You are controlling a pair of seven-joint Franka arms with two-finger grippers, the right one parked.
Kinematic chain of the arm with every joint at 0, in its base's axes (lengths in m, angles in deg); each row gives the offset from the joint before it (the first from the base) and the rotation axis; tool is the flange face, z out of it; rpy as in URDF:
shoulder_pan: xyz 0 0 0.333 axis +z
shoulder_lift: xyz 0 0 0 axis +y
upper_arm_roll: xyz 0 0 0.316 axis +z
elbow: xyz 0.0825 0 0 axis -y
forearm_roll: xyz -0.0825 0 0.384 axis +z
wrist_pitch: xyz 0 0 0 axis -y
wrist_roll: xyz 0.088 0 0 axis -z
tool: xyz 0 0 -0.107 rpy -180 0 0
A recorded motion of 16 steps. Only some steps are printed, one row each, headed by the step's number.
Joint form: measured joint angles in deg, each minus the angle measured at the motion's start. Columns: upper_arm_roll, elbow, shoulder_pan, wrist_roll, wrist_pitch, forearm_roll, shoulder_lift.
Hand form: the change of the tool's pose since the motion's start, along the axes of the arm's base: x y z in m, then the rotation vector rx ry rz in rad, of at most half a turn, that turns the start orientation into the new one. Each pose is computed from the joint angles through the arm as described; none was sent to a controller.
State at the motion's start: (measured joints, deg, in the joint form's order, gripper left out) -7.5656 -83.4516 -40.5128 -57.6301 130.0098 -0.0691 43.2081
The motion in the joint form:
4: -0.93 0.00 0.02 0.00 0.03 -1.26 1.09
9: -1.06 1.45 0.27 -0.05 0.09 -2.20 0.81
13: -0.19 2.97 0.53 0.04 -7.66 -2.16 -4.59
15: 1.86 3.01 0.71 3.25 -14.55 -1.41 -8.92
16: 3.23 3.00 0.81 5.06 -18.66 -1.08 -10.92
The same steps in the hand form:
4: -0.0085 -0.0057 -0.0127 -0.0078 0.0350 0.0018
9: -0.0015 -0.0091 0.0025 -0.0397 0.0246 0.0173
13: 0.0054 0.0010 0.0698 -0.0166 0.0217 0.0169
15: 0.0126 0.0257 0.1121 0.0405 0.0209 -0.0240
16: 0.0165 0.0425 0.1300 0.0797 0.0327 -0.0409

